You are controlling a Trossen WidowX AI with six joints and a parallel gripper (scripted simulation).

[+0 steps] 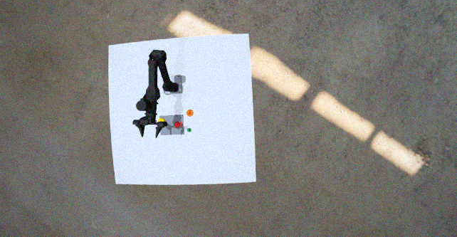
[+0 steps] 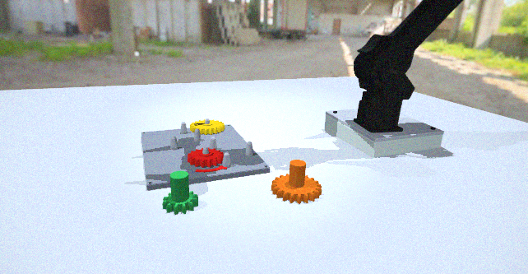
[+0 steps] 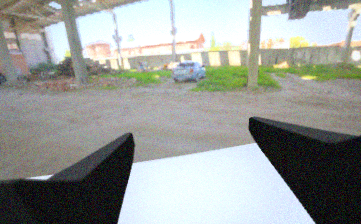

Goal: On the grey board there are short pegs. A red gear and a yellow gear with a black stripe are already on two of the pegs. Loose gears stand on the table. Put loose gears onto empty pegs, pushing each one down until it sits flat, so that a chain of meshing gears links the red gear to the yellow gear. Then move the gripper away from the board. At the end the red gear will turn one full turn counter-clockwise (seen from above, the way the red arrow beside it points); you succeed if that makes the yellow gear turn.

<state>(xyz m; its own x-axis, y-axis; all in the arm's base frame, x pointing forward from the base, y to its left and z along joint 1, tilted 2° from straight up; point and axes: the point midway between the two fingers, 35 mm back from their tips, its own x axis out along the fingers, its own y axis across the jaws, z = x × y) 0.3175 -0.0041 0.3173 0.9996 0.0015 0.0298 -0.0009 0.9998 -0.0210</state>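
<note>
The small green gear is 140 mm to the left of my gripper tip and 340 mm below it. Also, from my gripper tip: red arrow: 40 mm behind, 60 mm to the left, 350 mm below; then yellow gear: 50 mm behind, 110 mm to the right, 340 mm below; then red gear: 40 mm behind, 30 mm to the left, 340 mm below.
</note>
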